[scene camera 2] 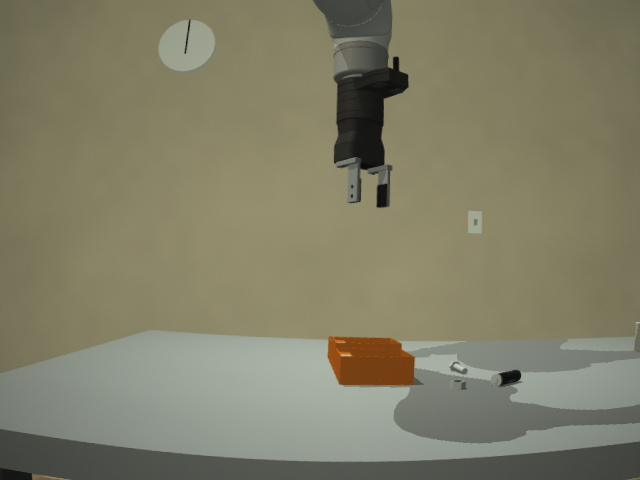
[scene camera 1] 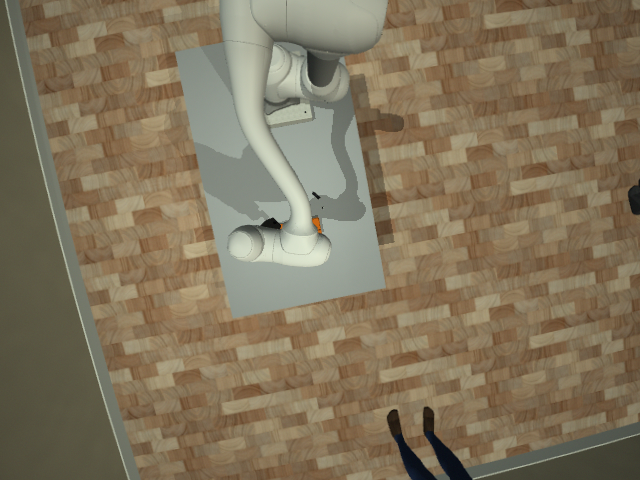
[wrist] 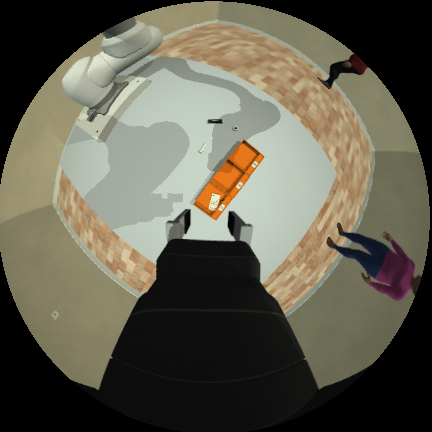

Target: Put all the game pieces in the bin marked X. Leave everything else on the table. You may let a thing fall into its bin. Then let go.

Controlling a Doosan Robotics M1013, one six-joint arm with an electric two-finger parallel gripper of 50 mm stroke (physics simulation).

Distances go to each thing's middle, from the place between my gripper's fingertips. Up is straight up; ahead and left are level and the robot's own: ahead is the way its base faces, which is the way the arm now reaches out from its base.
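Labels:
There is the orange three-part bin (scene camera 2: 355, 360), and my hand is 21 cm above it. My hand is also 3 cm short of the bin, and 9 cm to the right of it.

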